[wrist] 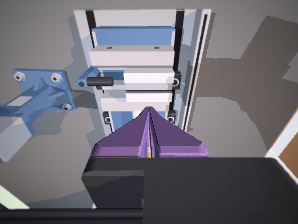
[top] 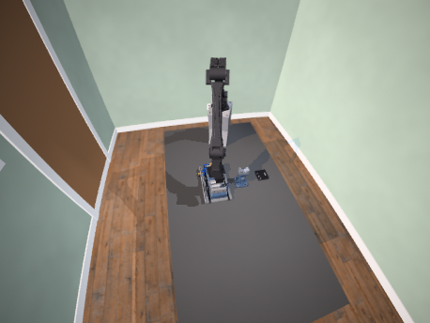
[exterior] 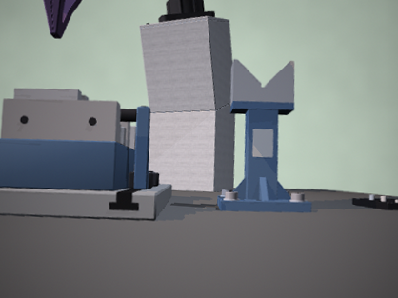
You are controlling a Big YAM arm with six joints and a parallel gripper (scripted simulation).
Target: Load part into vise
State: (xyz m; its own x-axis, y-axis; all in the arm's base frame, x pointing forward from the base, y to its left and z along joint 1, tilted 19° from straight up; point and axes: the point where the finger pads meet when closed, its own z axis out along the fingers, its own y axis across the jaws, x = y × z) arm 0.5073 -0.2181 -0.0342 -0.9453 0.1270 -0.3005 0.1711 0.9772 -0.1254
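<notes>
Now: hand 7 cm above the part. The rest, counted from my hand: dark work stop rod 1 cm ahead, 7 cm to the left, 8 cm below; then moving jaw 3 cm behind, 3 cm to the left, 10 cm below; then fixed jaw 3 cm ahead, 2 cm to the left, 10 cm below.
</notes>
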